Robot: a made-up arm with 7 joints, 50 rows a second.
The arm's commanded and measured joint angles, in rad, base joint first. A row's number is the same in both.
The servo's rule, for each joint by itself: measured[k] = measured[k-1] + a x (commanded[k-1-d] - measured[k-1]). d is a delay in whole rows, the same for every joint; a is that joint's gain. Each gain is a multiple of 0.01, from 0.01 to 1. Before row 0 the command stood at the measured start. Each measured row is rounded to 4 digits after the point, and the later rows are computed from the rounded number. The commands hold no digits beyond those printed.
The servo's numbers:
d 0
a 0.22 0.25 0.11 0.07 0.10 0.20 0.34
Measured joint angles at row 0: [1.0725 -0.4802 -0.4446 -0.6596 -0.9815 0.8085 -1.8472]
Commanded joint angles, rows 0 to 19: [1.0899 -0.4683 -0.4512 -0.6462 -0.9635 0.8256 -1.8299]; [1.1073 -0.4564 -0.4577 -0.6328 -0.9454 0.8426 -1.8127]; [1.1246 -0.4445 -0.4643 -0.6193 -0.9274 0.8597 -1.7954]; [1.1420 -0.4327 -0.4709 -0.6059 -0.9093 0.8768 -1.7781]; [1.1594 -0.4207 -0.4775 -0.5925 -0.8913 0.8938 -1.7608]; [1.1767 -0.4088 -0.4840 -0.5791 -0.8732 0.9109 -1.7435]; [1.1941 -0.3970 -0.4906 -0.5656 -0.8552 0.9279 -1.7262]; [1.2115 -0.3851 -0.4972 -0.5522 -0.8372 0.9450 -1.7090]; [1.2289 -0.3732 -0.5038 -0.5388 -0.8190 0.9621 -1.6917]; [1.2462 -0.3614 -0.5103 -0.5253 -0.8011 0.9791 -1.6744]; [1.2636 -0.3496 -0.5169 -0.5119 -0.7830 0.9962 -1.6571]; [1.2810 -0.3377 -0.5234 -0.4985 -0.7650 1.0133 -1.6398]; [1.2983 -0.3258 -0.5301 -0.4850 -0.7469 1.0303 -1.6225]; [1.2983 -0.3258 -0.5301 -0.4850 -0.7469 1.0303 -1.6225]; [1.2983 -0.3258 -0.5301 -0.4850 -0.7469 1.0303 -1.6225]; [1.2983 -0.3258 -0.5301 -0.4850 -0.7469 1.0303 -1.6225]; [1.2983 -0.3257 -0.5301 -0.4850 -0.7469 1.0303 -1.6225]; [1.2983 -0.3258 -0.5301 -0.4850 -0.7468 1.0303 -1.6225]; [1.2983 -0.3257 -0.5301 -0.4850 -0.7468 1.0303 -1.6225]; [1.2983 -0.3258 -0.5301 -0.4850 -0.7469 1.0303 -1.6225]
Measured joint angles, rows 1 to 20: [1.0763 -0.4772 -0.4453 -0.6587 -0.9797 0.8119 -1.8413]; [1.0831 -0.4720 -0.4467 -0.6569 -0.9763 0.8180 -1.8316]; [1.0922 -0.4651 -0.4486 -0.6543 -0.9714 0.8263 -1.8193]; [1.1032 -0.4570 -0.4511 -0.6509 -0.9652 0.8364 -1.8053]; [1.1156 -0.4479 -0.4540 -0.6468 -0.9578 0.8479 -1.7902]; [1.1290 -0.4381 -0.4573 -0.6421 -0.9493 0.8605 -1.7743]; [1.1433 -0.4278 -0.4610 -0.6367 -0.9399 0.8740 -1.7579]; [1.1583 -0.4171 -0.4650 -0.6308 -0.9296 0.8882 -1.7413]; [1.1738 -0.4061 -0.4693 -0.6244 -0.9185 0.9030 -1.7244]; [1.1897 -0.3949 -0.4738 -0.6175 -0.9068 0.9182 -1.7074]; [1.2060 -0.3836 -0.4785 -0.6101 -0.8944 0.9338 -1.6903]; [1.2225 -0.3721 -0.4834 -0.6023 -0.8815 0.9497 -1.6731]; [1.2392 -0.3605 -0.4885 -0.5941 -0.8680 0.9658 -1.6559]; [1.2522 -0.3518 -0.4931 -0.5865 -0.8559 0.9787 -1.6445]; [1.2623 -0.3453 -0.4972 -0.5794 -0.8450 0.9890 -1.6370]; [1.2702 -0.3404 -0.5008 -0.5728 -0.8352 0.9973 -1.6321]; [1.2764 -0.3367 -0.5040 -0.5667 -0.8264 1.0039 -1.6288]; [1.2812 -0.3340 -0.5069 -0.5610 -0.8184 1.0092 -1.6267]; [1.2850 -0.3319 -0.5095 -0.5557 -0.8112 1.0134 -1.6253]; [1.2879 -0.3304 -0.5118 -0.5508 -0.8048 1.0168 -1.6243]
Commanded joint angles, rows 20 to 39: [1.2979 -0.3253 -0.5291 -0.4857 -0.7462 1.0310 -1.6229]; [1.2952 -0.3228 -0.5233 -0.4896 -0.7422 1.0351 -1.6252]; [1.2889 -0.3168 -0.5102 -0.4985 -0.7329 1.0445 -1.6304]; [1.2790 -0.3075 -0.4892 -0.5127 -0.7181 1.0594 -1.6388]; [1.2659 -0.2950 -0.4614 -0.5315 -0.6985 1.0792 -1.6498]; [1.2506 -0.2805 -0.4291 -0.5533 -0.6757 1.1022 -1.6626]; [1.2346 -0.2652 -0.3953 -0.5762 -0.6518 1.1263 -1.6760]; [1.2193 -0.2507 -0.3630 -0.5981 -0.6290 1.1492 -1.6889]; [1.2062 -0.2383 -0.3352 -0.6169 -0.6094 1.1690 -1.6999]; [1.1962 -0.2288 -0.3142 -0.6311 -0.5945 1.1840 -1.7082]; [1.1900 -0.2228 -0.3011 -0.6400 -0.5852 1.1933 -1.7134]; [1.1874 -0.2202 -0.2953 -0.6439 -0.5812 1.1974 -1.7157]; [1.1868 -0.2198 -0.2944 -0.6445 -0.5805 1.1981 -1.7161]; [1.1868 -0.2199 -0.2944 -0.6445 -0.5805 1.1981 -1.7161]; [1.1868 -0.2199 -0.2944 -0.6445 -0.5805 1.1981 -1.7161]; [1.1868 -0.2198 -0.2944 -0.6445 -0.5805 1.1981 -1.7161]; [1.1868 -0.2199 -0.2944 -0.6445 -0.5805 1.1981 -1.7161]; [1.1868 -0.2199 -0.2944 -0.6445 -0.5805 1.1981 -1.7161]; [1.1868 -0.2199 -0.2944 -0.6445 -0.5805 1.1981 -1.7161]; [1.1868 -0.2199 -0.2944 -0.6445 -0.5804 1.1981 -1.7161]
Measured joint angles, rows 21 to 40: [1.2901 -0.3291 -0.5137 -0.5462 -0.7989 1.0196 -1.6238]; [1.2912 -0.3275 -0.5148 -0.5422 -0.7932 1.0227 -1.6243]; [1.2907 -0.3248 -0.5143 -0.5391 -0.7872 1.0271 -1.6264]; [1.2881 -0.3205 -0.5115 -0.5373 -0.7803 1.0336 -1.6306]; [1.2832 -0.3141 -0.5060 -0.5369 -0.7721 1.0427 -1.6371]; [1.2760 -0.3057 -0.4975 -0.5380 -0.7625 1.0546 -1.6458]; [1.2669 -0.2956 -0.4863 -0.5407 -0.7514 1.0689 -1.6561]; [1.2564 -0.2844 -0.4727 -0.5447 -0.7392 1.0850 -1.6673]; [1.2454 -0.2729 -0.4576 -0.5498 -0.7262 1.1018 -1.6784]; [1.2346 -0.2619 -0.4418 -0.5555 -0.7130 1.1182 -1.6885]; [1.2248 -0.2521 -0.4263 -0.5614 -0.7002 1.1332 -1.6970]; [1.2166 -0.2441 -0.4119 -0.5672 -0.6883 1.1460 -1.7034]; [1.2100 -0.2380 -0.3990 -0.5726 -0.6775 1.1564 -1.7077]; [1.2049 -0.2335 -0.3875 -0.5776 -0.6678 1.1647 -1.7106]; [1.2009 -0.2301 -0.3773 -0.5823 -0.6591 1.1714 -1.7125]; [1.1978 -0.2275 -0.3682 -0.5867 -0.6512 1.1767 -1.7137]; [1.1954 -0.2256 -0.3601 -0.5907 -0.6441 1.1810 -1.7145]; [1.1935 -0.2242 -0.3529 -0.5945 -0.6377 1.1844 -1.7150]; [1.1920 -0.2231 -0.3465 -0.5980 -0.6320 1.1871 -1.7154]; [1.1909 -0.2223 -0.3408 -0.6013 -0.6268 1.1893 -1.7156]
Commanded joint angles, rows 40 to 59: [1.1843 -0.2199 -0.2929 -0.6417 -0.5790 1.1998 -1.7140]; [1.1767 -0.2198 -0.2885 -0.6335 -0.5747 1.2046 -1.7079]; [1.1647 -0.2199 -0.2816 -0.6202 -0.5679 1.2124 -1.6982]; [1.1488 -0.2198 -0.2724 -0.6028 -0.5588 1.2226 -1.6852]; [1.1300 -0.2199 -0.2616 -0.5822 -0.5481 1.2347 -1.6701]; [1.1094 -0.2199 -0.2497 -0.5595 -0.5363 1.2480 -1.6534]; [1.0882 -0.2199 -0.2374 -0.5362 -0.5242 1.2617 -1.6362]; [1.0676 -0.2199 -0.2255 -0.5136 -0.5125 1.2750 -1.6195]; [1.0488 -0.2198 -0.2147 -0.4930 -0.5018 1.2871 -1.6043]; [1.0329 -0.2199 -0.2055 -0.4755 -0.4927 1.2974 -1.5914]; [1.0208 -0.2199 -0.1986 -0.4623 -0.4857 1.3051 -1.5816]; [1.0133 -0.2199 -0.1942 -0.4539 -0.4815 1.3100 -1.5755]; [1.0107 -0.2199 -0.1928 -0.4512 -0.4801 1.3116 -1.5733]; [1.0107 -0.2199 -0.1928 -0.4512 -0.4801 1.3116 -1.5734]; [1.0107 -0.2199 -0.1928 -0.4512 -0.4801 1.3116 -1.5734]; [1.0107 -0.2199 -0.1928 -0.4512 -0.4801 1.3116 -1.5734]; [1.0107 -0.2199 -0.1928 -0.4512 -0.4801 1.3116 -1.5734]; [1.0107 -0.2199 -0.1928 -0.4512 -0.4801 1.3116 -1.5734]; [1.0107 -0.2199 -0.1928 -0.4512 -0.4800 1.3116 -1.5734]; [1.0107 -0.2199 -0.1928 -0.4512 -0.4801 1.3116 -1.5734]
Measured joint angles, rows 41 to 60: [1.1894 -0.2217 -0.3355 -0.6041 -0.6220 1.1914 -1.7151]; [1.1866 -0.2212 -0.3303 -0.6062 -0.6173 1.1940 -1.7127]; [1.1818 -0.2209 -0.3249 -0.6072 -0.6124 1.1977 -1.7078]; [1.1745 -0.2206 -0.3191 -0.6069 -0.6070 1.2027 -1.7001]; [1.1647 -0.2204 -0.3128 -0.6052 -0.6011 1.2091 -1.6899]; [1.1525 -0.2203 -0.3059 -0.6020 -0.5946 1.2169 -1.6775]; [1.1384 -0.2202 -0.2984 -0.5974 -0.5876 1.2259 -1.6635]; [1.1228 -0.2201 -0.2904 -0.5915 -0.5801 1.2357 -1.6485]; [1.1065 -0.2200 -0.2821 -0.5846 -0.5723 1.2460 -1.6335]; [1.0903 -0.2200 -0.2737 -0.5770 -0.5643 1.2563 -1.6192]; [1.0750 -0.2200 -0.2654 -0.5690 -0.5564 1.2661 -1.6064]; [1.0614 -0.2200 -0.2576 -0.5609 -0.5489 1.2749 -1.5959]; [1.0502 -0.2200 -0.2505 -0.5532 -0.5420 1.2822 -1.5882]; [1.0415 -0.2200 -0.2442 -0.5461 -0.5358 1.2881 -1.5832]; [1.0347 -0.2200 -0.2385 -0.5395 -0.5302 1.2928 -1.5799]; [1.0294 -0.2200 -0.2335 -0.5333 -0.5252 1.2966 -1.5777]; [1.0253 -0.2200 -0.2290 -0.5276 -0.5207 1.2996 -1.5762]; [1.0221 -0.2200 -0.2250 -0.5223 -0.5166 1.3020 -1.5752]; [1.0196 -0.2200 -0.2215 -0.5173 -0.5129 1.3039 -1.5746]; [1.0176 -0.2200 -0.2183 -0.5127 -0.5096 1.3054 -1.5742]
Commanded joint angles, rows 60 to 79: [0.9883 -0.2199 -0.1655 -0.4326 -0.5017 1.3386 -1.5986]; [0.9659 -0.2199 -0.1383 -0.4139 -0.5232 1.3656 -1.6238]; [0.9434 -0.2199 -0.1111 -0.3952 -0.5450 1.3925 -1.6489]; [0.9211 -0.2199 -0.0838 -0.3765 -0.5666 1.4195 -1.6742]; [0.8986 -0.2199 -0.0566 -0.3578 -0.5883 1.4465 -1.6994]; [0.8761 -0.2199 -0.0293 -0.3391 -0.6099 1.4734 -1.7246]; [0.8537 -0.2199 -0.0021 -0.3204 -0.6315 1.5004 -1.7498]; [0.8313 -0.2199 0.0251 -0.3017 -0.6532 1.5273 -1.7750]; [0.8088 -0.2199 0.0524 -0.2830 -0.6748 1.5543 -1.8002]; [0.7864 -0.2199 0.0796 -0.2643 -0.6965 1.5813 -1.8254]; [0.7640 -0.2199 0.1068 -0.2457 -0.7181 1.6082 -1.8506]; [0.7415 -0.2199 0.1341 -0.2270 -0.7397 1.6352 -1.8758]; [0.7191 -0.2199 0.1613 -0.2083 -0.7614 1.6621 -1.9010]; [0.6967 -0.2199 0.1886 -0.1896 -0.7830 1.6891 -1.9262]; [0.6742 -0.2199 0.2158 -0.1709 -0.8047 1.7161 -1.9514]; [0.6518 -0.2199 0.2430 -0.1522 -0.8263 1.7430 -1.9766]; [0.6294 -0.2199 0.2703 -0.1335 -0.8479 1.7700 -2.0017]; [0.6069 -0.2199 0.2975 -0.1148 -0.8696 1.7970 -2.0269]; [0.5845 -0.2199 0.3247 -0.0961 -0.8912 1.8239 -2.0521]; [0.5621 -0.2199 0.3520 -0.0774 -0.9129 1.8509 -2.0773]
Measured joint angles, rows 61 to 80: [1.0112 -0.2200 -0.2125 -0.5071 -0.5088 1.3120 -1.5825]; [1.0012 -0.2200 -0.2043 -0.5006 -0.5102 1.3227 -1.5965]; [0.9885 -0.2200 -0.1940 -0.4932 -0.5137 1.3367 -1.6143]; [0.9737 -0.2200 -0.1819 -0.4850 -0.5190 1.3533 -1.6347]; [0.9572 -0.2200 -0.1681 -0.4761 -0.5259 1.3719 -1.6567]; [0.9394 -0.2200 -0.1528 -0.4665 -0.5343 1.3922 -1.6798]; [0.9205 -0.2200 -0.1362 -0.4563 -0.5440 1.4138 -1.7036]; [0.9009 -0.2200 -0.1185 -0.4455 -0.5549 1.4365 -1.7279]; [0.8806 -0.2200 -0.0997 -0.4341 -0.5669 1.4601 -1.7525]; [0.8599 -0.2200 -0.0800 -0.4222 -0.5799 1.4843 -1.7773]; [0.8388 -0.2200 -0.0595 -0.4098 -0.5937 1.5091 -1.8022]; [0.8174 -0.2200 -0.0382 -0.3970 -0.6083 1.5343 -1.8272]; [0.7958 -0.2200 -0.0163 -0.3838 -0.6236 1.5599 -1.8523]; [0.7740 -0.2200 0.0062 -0.3702 -0.6395 1.5857 -1.8774]; [0.7520 -0.2200 0.0293 -0.3562 -0.6560 1.6118 -1.9026]; [0.7300 -0.2200 0.0528 -0.3419 -0.6730 1.6380 -1.9278]; [0.7079 -0.2200 0.0767 -0.3273 -0.6905 1.6644 -1.9529]; [0.6857 -0.2200 0.1010 -0.3124 -0.7084 1.6909 -1.9781]; [0.6634 -0.2200 0.1256 -0.2973 -0.7267 1.7175 -2.0033]; [0.6411 -0.2200 0.1505 -0.2819 -0.7453 1.7442 -2.0285]
